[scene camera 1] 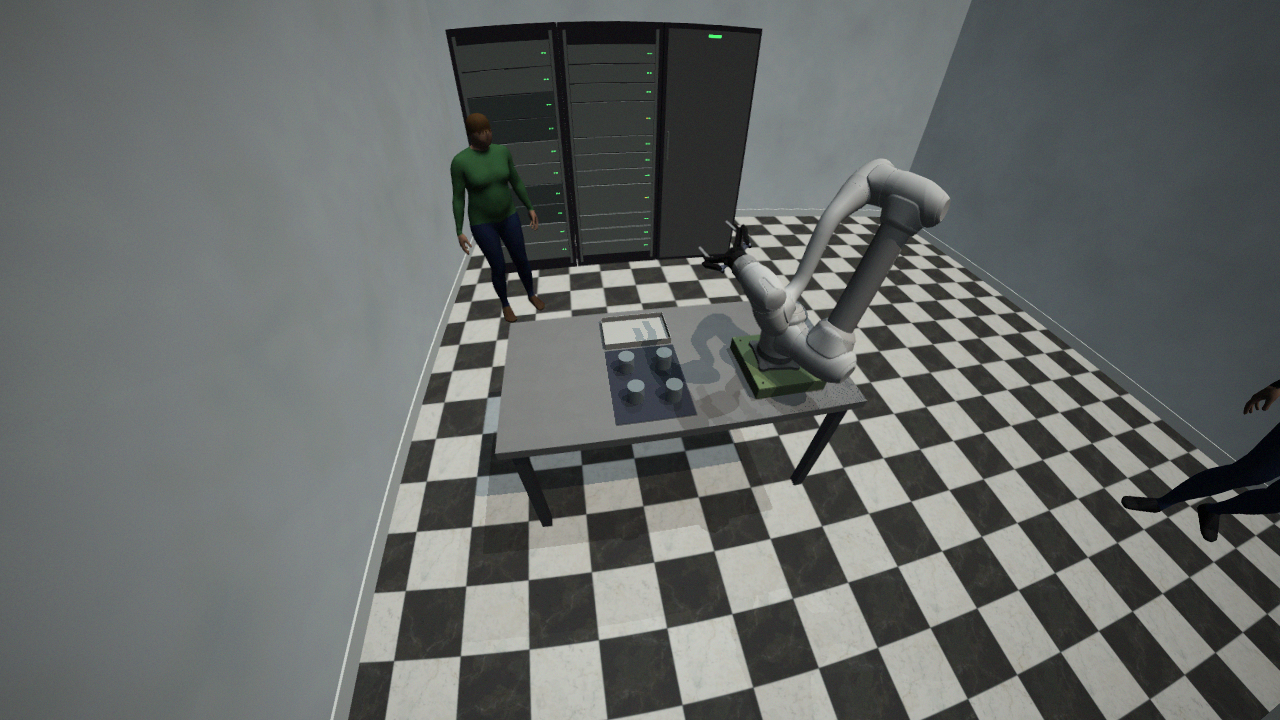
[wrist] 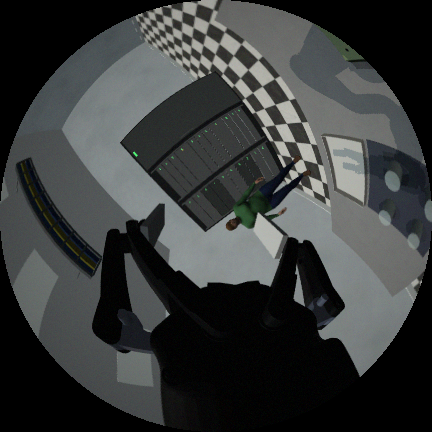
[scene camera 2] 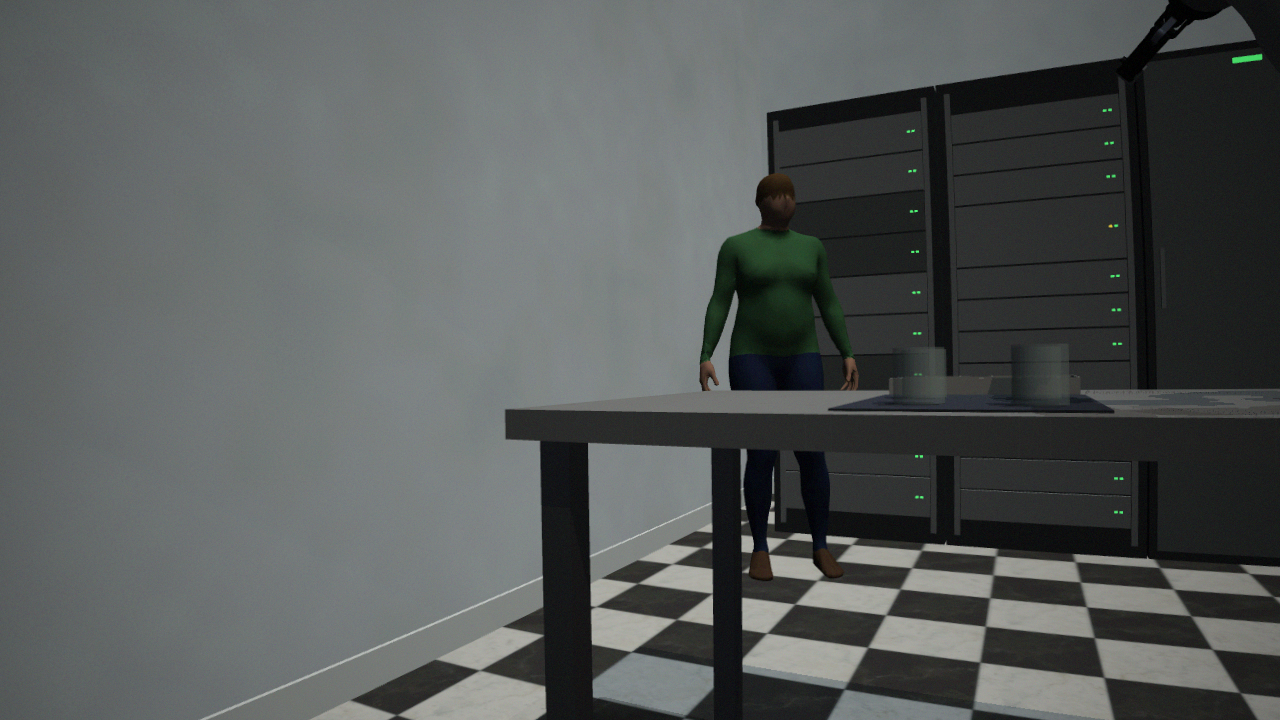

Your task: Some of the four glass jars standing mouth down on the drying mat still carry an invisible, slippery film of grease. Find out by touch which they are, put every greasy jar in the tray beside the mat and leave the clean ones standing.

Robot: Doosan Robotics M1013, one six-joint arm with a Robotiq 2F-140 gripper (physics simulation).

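Where they show: gripper, between the fingertips: point(scene camera 1: 714, 236) point(wrist: 211, 217); arm's base, origin of its link: point(scene camera 1: 773, 355).
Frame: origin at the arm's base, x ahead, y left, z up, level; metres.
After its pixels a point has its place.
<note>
Four glass jars stand mouth down on the dark drying mat point(scene camera 1: 653, 412) {x 0.535, y 0.230, z -0.058 m} point(scene camera 2: 866, 404) {x 0.660, y 0.186, z -0.059 m} point(wrist: 400, 150): back left point(scene camera 1: 625, 361) {x 0.634, y 0.019, z 0.013 m} point(wrist: 386, 216) {x 0.617, y -0.004, z 0.015 m}, back right point(scene camera 1: 663, 360) {x 0.478, y 0.006, z -0.001 m} point(wrist: 393, 179) {x 0.464, y -0.022, z 0.015 m}, front left point(scene camera 1: 635, 392) {x 0.602, y 0.188, z 0.012 m} point(wrist: 414, 240) and front right point(scene camera 1: 674, 390) {x 0.455, y 0.185, z 0.013 m} point(wrist: 428, 210). No grease can be seen on them. The pale tray point(scene camera 1: 626, 334) {x 0.624, y -0.240, z -0.059 m} point(wrist: 345, 180) {x 0.660, y -0.274, z -0.060 m} lies behind the mat and holds no jar. My gripper point(scene camera 1: 717, 239) {x 0.294, y -0.155, z 0.472 m} point(wrist: 211, 217) {x 0.294, y -0.155, z 0.472 m} is open and empty, high above the table's back right part, away from the jars, pointing toward the back of the room. Part of it shows at scene camera 2's upper right.
The arm's green base plate point(scene camera 1: 776, 387) {x 0.043, y 0.176, z -0.005 m} is on the right part of the grey table point(scene camera 1: 554, 385) {x 0.928, y 0.070, z -0.062 m} point(scene camera 2: 662, 402) {x 0.998, y 0.157, z -0.062 m}. A person in green point(scene camera 1: 487, 183) point(scene camera 2: 776, 291) point(wrist: 252, 202) stands behind the table, before black server cabinets point(scene camera 1: 707, 143) point(scene camera 2: 1208, 268) point(wrist: 185, 115). Another person's legs point(scene camera 1: 1244, 474) show at the right.
</note>
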